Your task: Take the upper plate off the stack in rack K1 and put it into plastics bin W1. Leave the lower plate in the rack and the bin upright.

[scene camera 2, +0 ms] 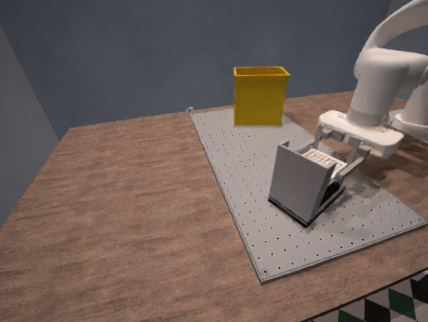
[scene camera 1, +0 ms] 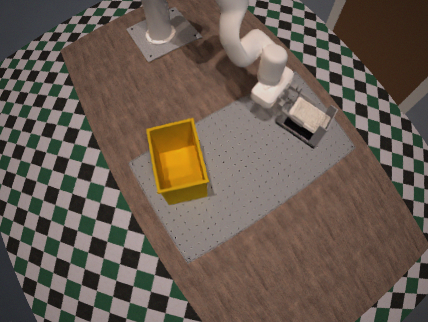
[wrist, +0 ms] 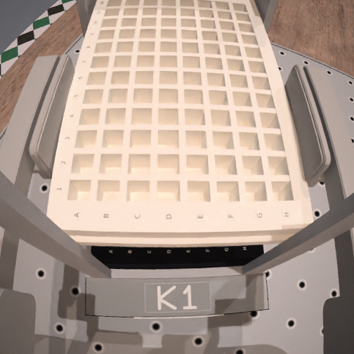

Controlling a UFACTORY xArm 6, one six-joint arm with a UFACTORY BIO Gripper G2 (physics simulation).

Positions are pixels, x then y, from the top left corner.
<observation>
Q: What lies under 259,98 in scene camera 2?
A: A yellow plastics bin W1.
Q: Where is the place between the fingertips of my gripper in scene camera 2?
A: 315,165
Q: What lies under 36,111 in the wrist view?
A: My gripper.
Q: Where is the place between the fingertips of my gripper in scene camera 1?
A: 309,115
</observation>
